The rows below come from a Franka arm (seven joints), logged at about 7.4 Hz.
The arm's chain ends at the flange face. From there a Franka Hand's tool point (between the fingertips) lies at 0.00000 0.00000 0.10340 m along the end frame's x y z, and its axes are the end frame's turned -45 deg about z.
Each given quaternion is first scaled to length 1.
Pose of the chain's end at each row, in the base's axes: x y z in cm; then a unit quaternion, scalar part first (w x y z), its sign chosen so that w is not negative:
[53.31, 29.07, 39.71, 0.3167, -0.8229, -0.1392, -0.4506]
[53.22, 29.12, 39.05, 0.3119, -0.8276, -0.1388, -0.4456]
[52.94, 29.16, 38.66, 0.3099, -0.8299, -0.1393, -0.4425]
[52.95, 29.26, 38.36, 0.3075, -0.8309, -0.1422, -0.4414]
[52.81, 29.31, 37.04, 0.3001, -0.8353, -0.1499, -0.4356]
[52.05, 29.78, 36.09, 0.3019, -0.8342, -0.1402, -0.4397]
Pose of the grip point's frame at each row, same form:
[60.07, 35.76, 35.64, 0.1202, -0.7070, -0.4435, -0.5375]
[59.95, 35.74, 34.83, 0.1176, -0.7115, -0.4449, -0.5310]
[59.64, 35.75, 34.36, 0.1170, -0.7134, -0.4463, -0.5274]
[59.63, 35.84, 34.00, 0.1152, -0.7132, -0.4493, -0.5255]
[59.40, 35.84, 32.49, 0.1106, -0.7144, -0.4581, -0.5173]
[58.76, 36.26, 31.63, 0.1107, -0.7170, -0.4488, -0.5218]

